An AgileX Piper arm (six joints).
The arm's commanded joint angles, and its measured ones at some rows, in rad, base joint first. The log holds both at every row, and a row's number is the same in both.
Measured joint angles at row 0: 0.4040, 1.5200, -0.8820, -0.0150, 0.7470, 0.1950
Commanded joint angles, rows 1 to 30: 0.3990, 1.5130, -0.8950, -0.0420, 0.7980, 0.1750; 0.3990, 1.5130, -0.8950, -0.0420, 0.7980, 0.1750; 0.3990, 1.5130, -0.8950, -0.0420, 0.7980, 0.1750; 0.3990, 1.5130, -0.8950, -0.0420, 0.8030, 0.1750; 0.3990, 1.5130, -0.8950, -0.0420, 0.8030, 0.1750; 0.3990, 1.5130, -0.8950, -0.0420, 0.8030, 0.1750; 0.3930, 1.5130, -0.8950, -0.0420, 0.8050, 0.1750; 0.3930, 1.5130, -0.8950, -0.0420, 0.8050, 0.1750; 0.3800, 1.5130, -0.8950, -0.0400, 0.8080, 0.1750; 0.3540, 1.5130, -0.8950, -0.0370, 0.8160, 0.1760; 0.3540, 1.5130, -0.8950, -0.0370, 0.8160, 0.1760; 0.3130, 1.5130, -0.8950, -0.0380, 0.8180, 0.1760; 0.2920, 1.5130, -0.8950, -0.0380, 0.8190, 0.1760; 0.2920, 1.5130, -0.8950, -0.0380, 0.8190, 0.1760; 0.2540, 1.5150, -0.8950, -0.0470, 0.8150, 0.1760; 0.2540, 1.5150, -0.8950, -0.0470, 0.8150, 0.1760; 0.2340, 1.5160, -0.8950, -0.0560, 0.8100, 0.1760; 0.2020, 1.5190, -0.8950, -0.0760, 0.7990, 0.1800; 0.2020, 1.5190, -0.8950, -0.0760, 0.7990, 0.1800; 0.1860, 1.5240, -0.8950, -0.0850, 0.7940, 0.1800; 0.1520, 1.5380, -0.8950, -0.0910, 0.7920, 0.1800; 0.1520, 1.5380, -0.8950, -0.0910, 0.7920, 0.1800; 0.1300, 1.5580, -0.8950, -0.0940, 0.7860, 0.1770; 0.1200, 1.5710, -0.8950, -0.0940, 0.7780, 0.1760; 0.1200, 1.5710, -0.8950, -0.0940, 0.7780, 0.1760; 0.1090, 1.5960, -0.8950, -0.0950, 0.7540, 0.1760; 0.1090, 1.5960, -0.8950, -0.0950, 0.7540, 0.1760; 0.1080, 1.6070, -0.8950, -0.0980, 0.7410, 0.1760; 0.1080, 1.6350, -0.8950, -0.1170, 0.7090, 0.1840; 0.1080, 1.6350, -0.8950, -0.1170, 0.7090, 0.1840
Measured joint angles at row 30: 0.1140, 1.6010, -0.8910, -0.0920, 0.7480, 0.1840
